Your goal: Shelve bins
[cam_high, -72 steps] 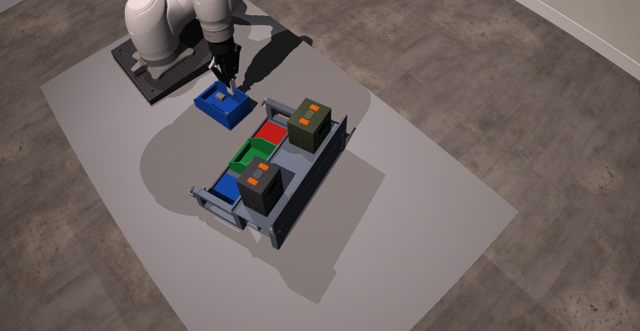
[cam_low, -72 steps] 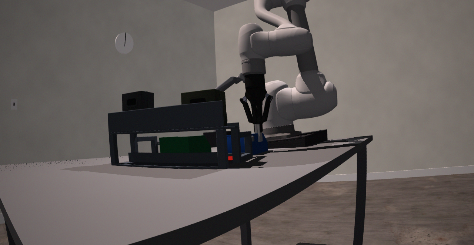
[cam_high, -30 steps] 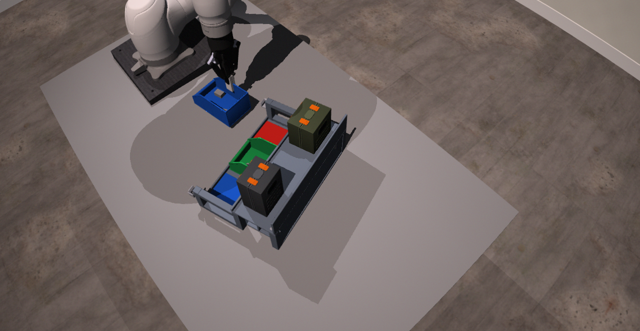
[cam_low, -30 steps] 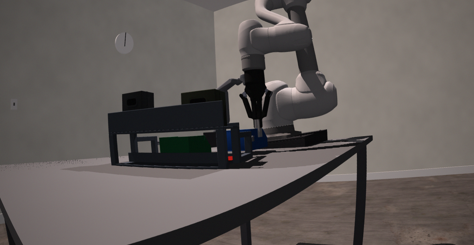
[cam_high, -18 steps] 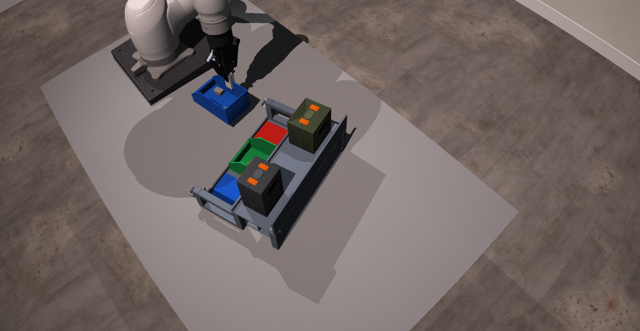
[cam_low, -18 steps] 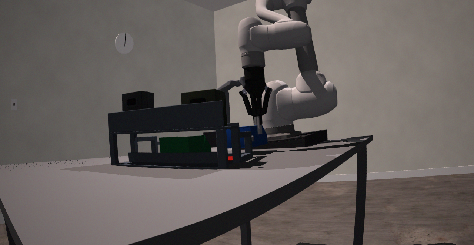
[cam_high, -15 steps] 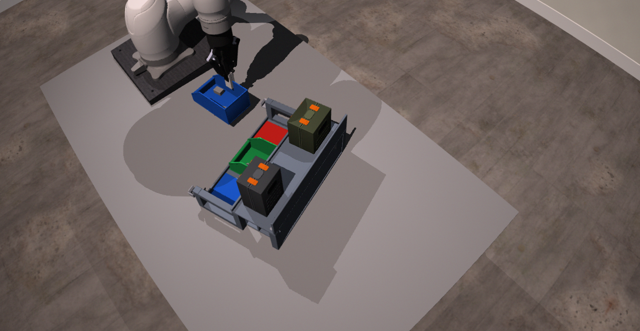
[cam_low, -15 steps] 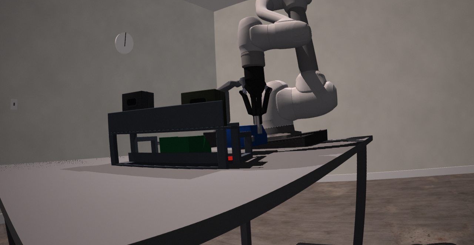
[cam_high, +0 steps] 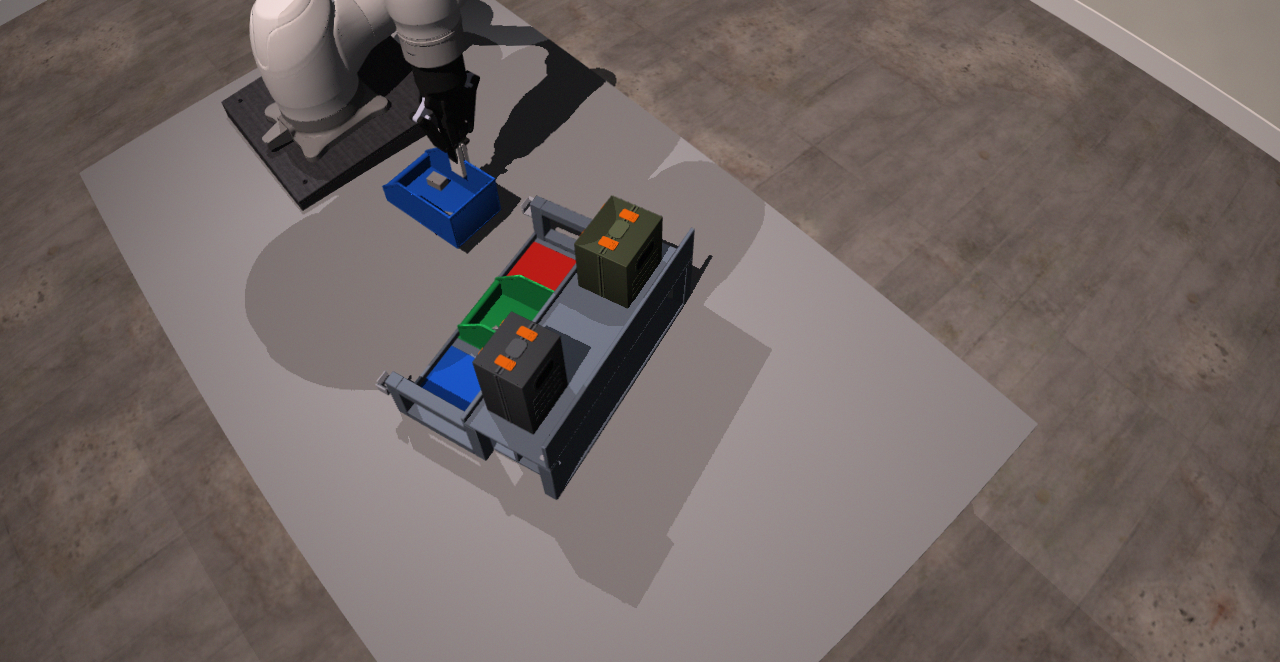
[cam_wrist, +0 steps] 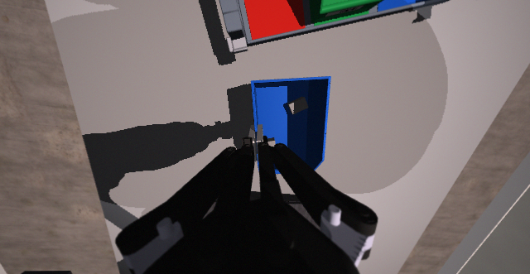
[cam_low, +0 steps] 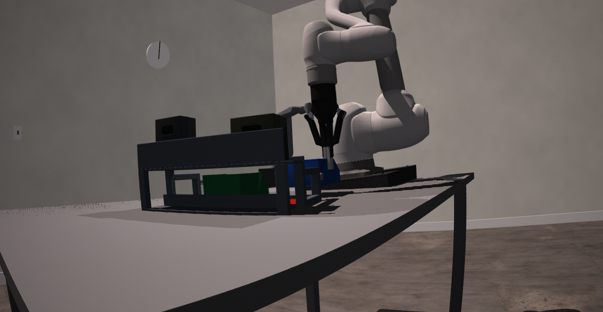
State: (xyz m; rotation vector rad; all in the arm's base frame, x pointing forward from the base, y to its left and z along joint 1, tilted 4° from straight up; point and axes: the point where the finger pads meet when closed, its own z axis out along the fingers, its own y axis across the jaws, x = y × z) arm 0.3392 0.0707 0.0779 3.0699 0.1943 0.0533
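Right now the blue bin is 5 cm to the right of my hand and 4 cm below it. The rest, counted from my hand: olive case 34 cm ahead, 4 cm above, 2 cm to the left; then black case 40 cm ahead, 20 cm to the right, 5 cm above; then green bin 28 cm ahead, 11 cm to the right, 6 cm below.
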